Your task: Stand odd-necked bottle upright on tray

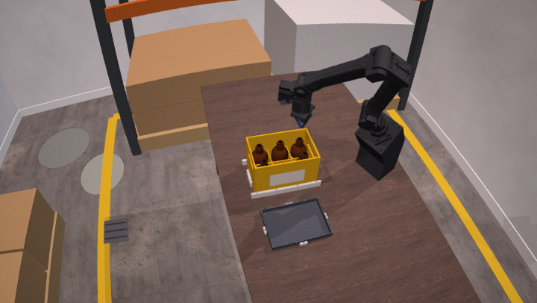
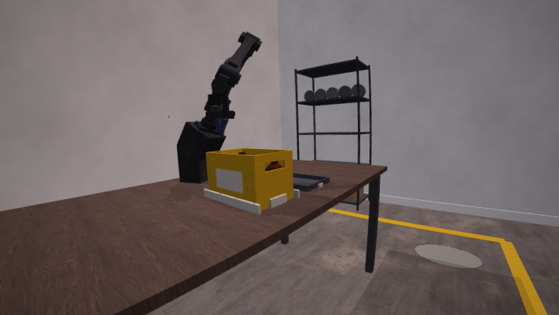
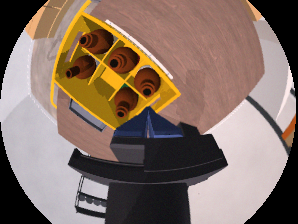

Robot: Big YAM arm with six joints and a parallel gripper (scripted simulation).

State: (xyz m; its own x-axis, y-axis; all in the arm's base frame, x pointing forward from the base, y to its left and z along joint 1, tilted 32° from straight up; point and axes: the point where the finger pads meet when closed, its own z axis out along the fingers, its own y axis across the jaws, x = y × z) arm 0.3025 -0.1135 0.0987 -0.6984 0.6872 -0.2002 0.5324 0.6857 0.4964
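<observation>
The yellow crate is 150 mm below my hand, 80 mm ahead of it and 60 mm to the left of it. From my hand the other things lie so: glass bottle 170 mm ahead, 150 mm below, 120 mm to the left; dark tray 330 mm to the left, 220 mm below, 60 mm ahead.
</observation>
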